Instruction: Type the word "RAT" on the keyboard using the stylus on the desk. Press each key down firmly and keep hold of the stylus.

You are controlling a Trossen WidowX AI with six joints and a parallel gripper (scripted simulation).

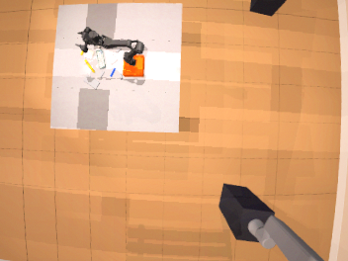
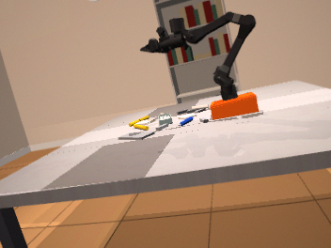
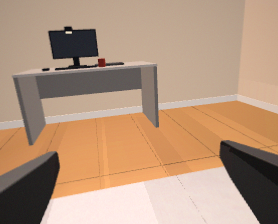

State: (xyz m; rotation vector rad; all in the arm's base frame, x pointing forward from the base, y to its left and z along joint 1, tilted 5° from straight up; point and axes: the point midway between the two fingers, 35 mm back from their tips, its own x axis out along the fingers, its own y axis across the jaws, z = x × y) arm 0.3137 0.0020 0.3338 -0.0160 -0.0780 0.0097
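My gripper tip is 30 mm past the R key, 20 mm to the right of it and 360 mm above it. The rest, counted from my gripper tip: yellow pencil-like rod 160 mm ahead, 80 mm to the right, 360 mm below; then white block 100 mm ahead, 20 mm to the right, 360 mm below; then grey block 70 mm behind, 160 mm to the right, 360 mm below.
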